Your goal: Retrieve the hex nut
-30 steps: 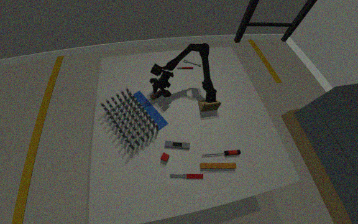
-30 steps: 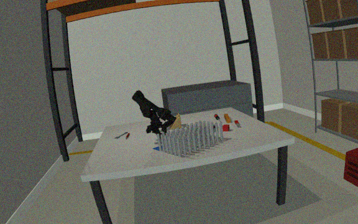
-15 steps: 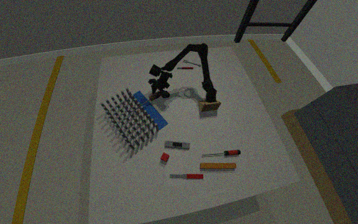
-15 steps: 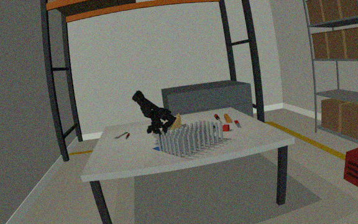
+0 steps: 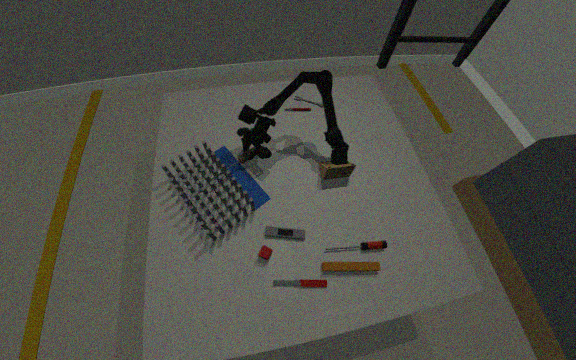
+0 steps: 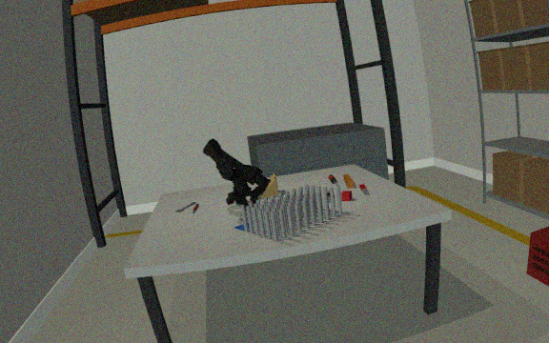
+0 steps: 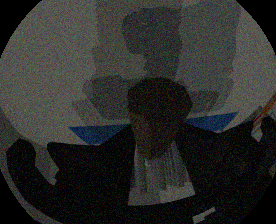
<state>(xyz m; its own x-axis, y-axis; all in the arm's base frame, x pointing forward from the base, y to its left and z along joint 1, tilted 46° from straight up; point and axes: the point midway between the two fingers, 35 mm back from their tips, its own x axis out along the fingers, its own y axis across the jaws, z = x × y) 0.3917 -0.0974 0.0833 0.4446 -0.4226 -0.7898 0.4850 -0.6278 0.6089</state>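
Right now the blue taped strip is 5 cm ahead of my gripper tip, 7 cm to the left of it and 3 cm below it. From my gripper tip the other things lie so: brown-handled pick: 9 cm ahead, 5 cm to the left; red cube: 1 cm behind, 44 cm to the left, 1 cm below; grey block: 10 cm behind, 37 cm to the left, 1 cm below.
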